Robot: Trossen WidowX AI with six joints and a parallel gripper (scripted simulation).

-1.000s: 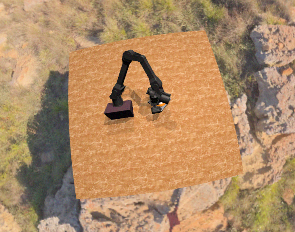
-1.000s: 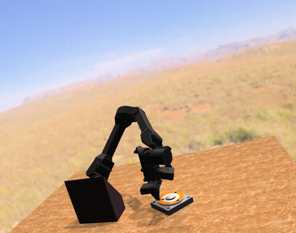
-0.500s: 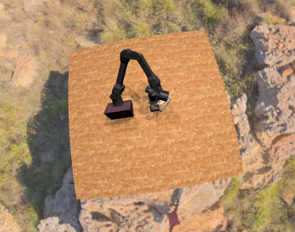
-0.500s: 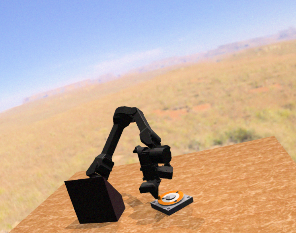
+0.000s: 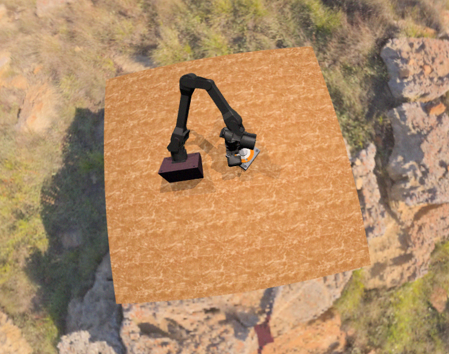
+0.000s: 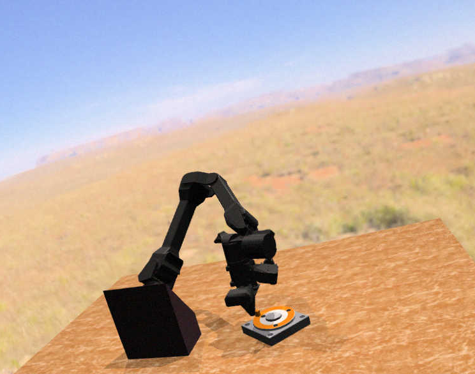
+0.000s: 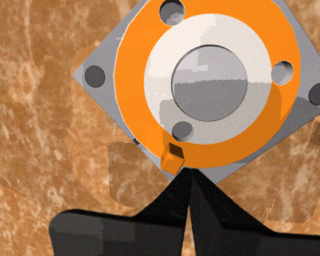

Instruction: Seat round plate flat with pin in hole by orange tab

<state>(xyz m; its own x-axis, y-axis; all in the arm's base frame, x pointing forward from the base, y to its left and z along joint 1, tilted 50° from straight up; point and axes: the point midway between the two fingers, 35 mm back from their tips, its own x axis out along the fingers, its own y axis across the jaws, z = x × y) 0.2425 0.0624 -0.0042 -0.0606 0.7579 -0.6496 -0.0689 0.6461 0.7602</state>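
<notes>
Right now the square grey base is 5 cm ahead of my gripper tip and 2 cm below it.
</notes>
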